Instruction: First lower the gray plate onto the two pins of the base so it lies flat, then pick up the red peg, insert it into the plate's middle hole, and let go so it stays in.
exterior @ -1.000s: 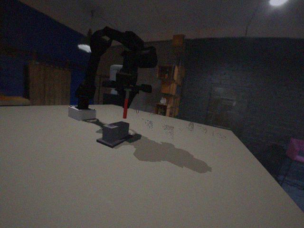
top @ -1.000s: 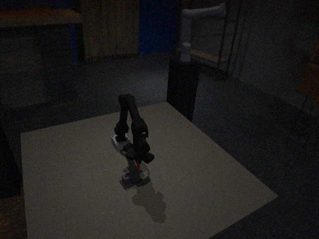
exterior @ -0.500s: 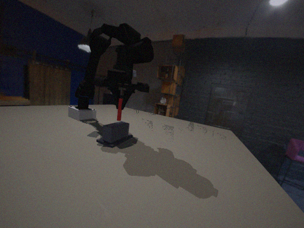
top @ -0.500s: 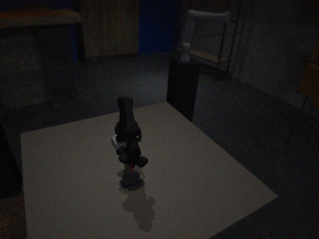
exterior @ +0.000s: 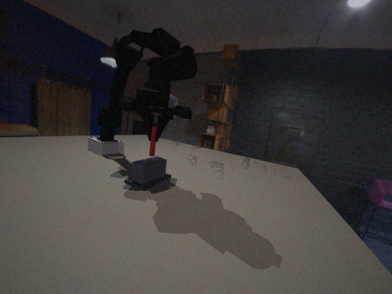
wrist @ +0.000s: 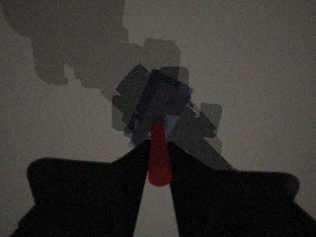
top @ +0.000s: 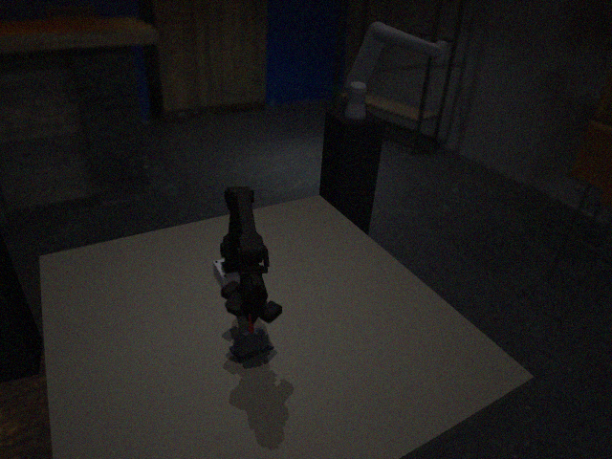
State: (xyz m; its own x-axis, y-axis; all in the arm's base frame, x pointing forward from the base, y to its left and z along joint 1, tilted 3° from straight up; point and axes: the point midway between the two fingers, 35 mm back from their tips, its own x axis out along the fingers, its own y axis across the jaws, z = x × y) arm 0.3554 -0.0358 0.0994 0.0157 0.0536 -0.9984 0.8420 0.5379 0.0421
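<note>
My gripper tip is right at the red peg. The rest, counted from my gripper tip: dark flat base (100 mm below); gray plate (70 mm below).
</note>
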